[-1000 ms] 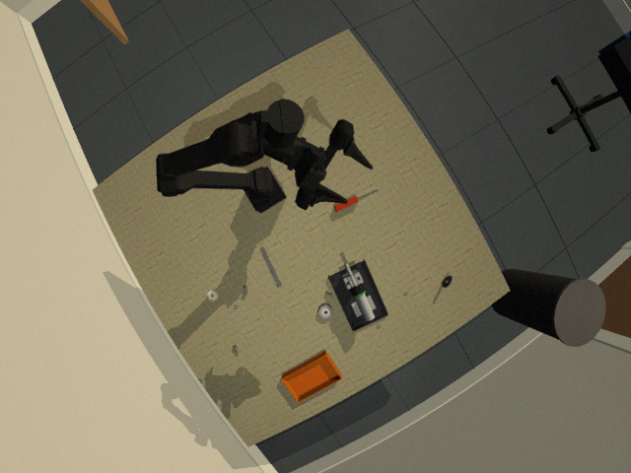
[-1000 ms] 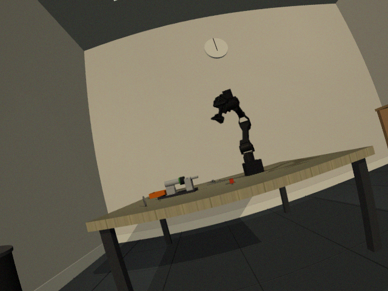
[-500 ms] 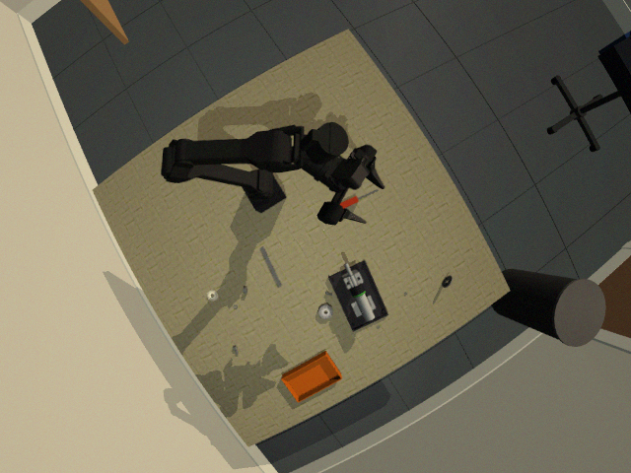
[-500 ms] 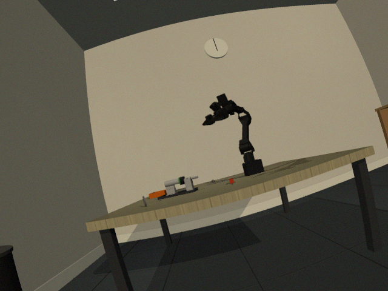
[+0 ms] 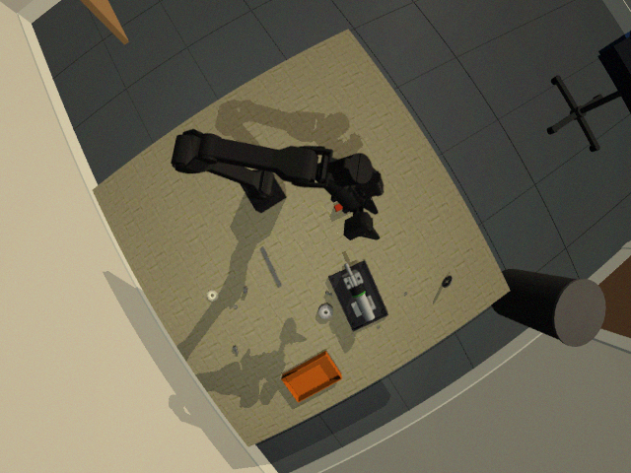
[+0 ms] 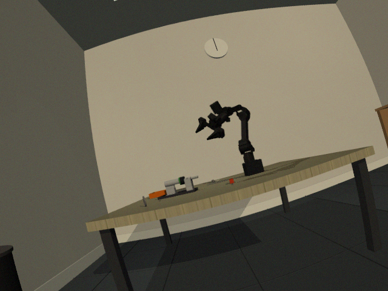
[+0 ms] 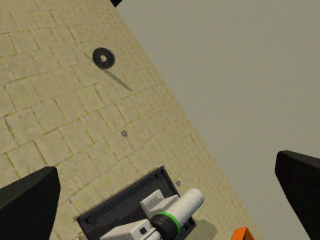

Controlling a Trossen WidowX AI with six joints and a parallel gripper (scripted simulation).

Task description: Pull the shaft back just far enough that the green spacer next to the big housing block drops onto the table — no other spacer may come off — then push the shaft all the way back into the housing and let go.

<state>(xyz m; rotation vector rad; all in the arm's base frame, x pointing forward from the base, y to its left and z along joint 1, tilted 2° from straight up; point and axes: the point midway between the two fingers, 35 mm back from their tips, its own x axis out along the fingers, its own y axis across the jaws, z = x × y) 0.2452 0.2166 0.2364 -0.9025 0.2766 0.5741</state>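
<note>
Right now the grey shaft is 150 mm ahead of my gripper tip, 110 mm to the right of it and 220 mm below it. From my gripper tip the other things lie so: orange tray (420 mm ahead, 420 mm to the right, 290 mm below); red-handled screwdriver (100 mm behind, 50 mm to the left, 290 mm below); green spacer (190 mm ahead, 110 mm to the right, 220 mm below).
</note>
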